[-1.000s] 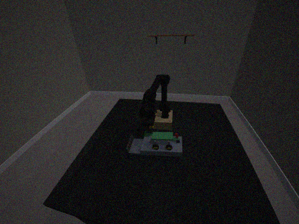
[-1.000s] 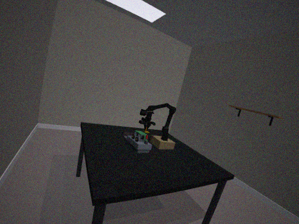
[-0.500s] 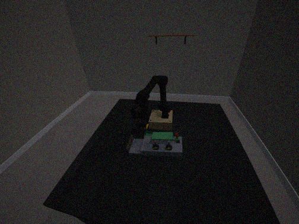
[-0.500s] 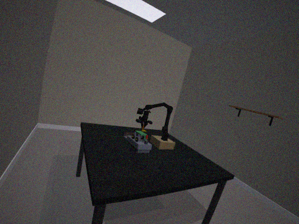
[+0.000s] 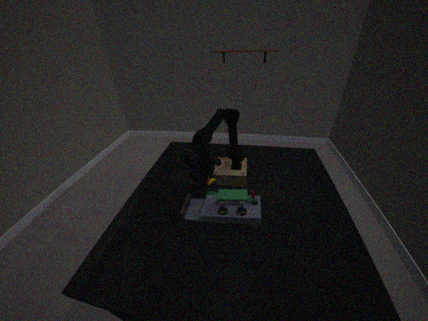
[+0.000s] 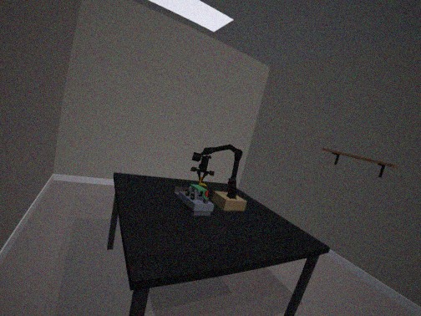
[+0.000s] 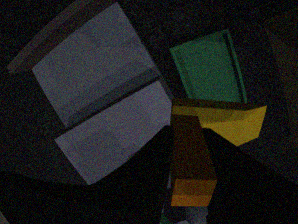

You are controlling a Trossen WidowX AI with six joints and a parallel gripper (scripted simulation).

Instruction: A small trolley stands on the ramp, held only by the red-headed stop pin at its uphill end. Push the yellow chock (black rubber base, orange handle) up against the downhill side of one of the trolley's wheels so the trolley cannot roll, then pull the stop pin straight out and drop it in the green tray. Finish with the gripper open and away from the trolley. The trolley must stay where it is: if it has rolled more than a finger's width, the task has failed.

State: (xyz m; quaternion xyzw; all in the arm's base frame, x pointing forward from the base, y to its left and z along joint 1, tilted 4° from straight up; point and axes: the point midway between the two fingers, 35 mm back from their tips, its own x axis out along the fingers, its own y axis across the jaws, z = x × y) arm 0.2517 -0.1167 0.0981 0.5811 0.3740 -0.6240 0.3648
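The yellow chock is 2 cm behind my gripper tip, 1 cm to the left of it and 1 cm below it. Round my gripper tip: trolley (7 cm ahead, 16 cm to the left, 4 cm below); then red-headed stop pin (4 cm ahead, 26 cm to the left, 3 cm below).
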